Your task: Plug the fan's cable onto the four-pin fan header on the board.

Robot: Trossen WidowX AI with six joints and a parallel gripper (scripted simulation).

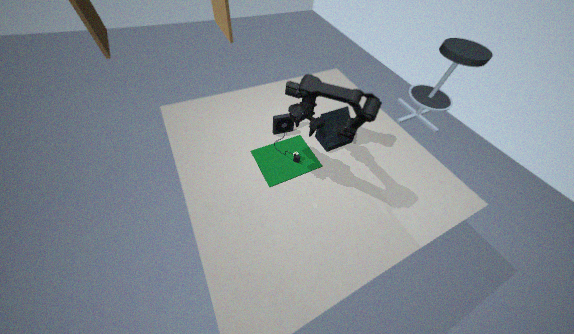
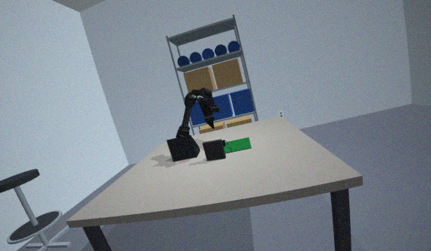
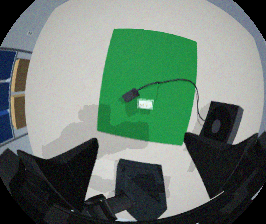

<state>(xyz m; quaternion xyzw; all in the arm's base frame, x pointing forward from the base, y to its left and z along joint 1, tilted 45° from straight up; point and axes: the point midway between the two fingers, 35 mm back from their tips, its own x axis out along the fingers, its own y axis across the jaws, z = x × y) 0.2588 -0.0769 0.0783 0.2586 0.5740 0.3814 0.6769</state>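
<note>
My gripper tip is now 15 cm above the black plug, 4 cm to the right of it and 4 cm short of it. Also, from my gripper tip: green board: 18 cm below, 8 cm ahead; black fan: 18 cm to the right, 11 cm below, 1 cm ahead.
</note>
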